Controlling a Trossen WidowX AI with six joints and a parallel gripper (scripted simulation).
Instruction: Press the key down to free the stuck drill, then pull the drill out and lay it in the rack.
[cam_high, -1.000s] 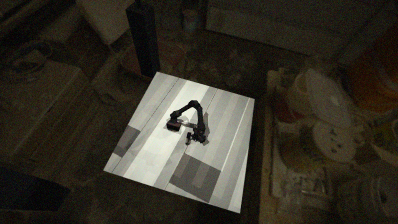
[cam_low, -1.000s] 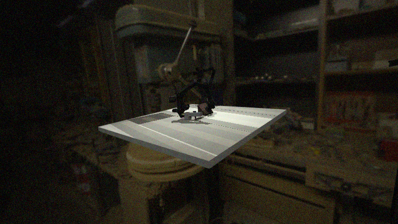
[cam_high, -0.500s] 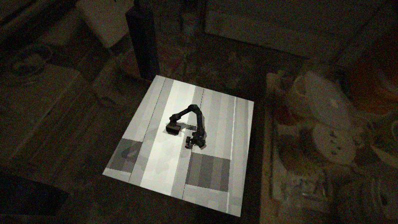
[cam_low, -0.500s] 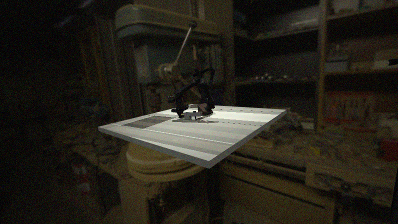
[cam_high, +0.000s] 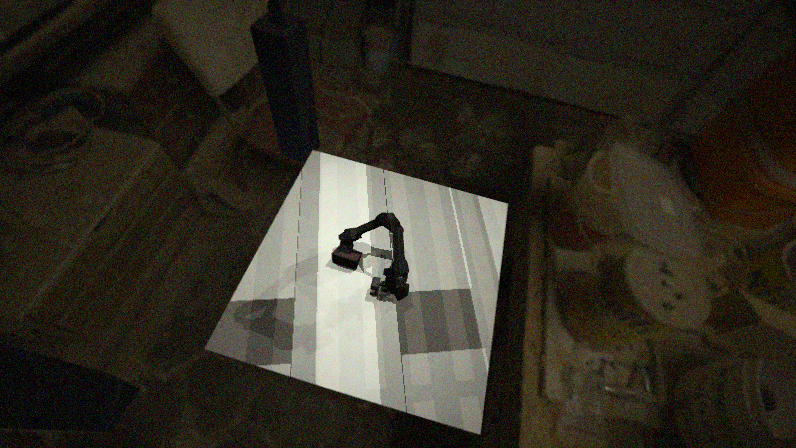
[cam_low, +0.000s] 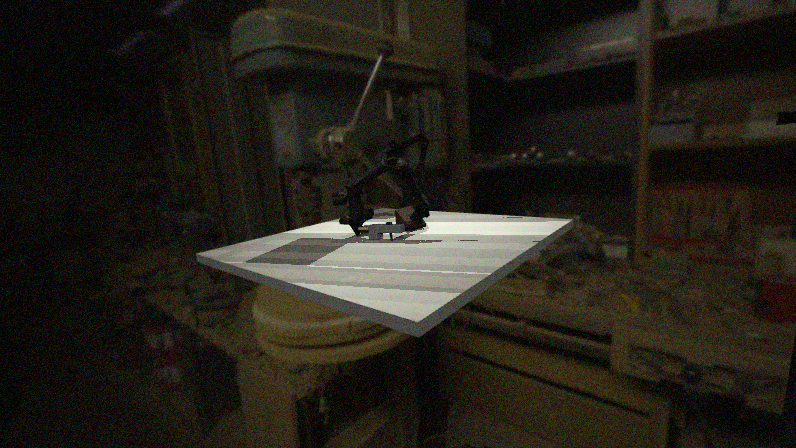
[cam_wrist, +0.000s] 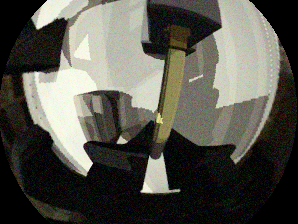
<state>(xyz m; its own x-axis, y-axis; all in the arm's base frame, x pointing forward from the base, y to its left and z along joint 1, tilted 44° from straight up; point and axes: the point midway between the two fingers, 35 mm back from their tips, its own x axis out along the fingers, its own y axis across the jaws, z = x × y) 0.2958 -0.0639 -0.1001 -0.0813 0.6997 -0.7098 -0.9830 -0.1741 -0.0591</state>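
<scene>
Now: the yellowish drill 4 cm to the left of my gripper tip, 4 cm above it and 1 cm behind it. Also, from my gripper tip: dark grey housing block (17 cm to the left, 4 cm above, 3 cm behind).
</scene>
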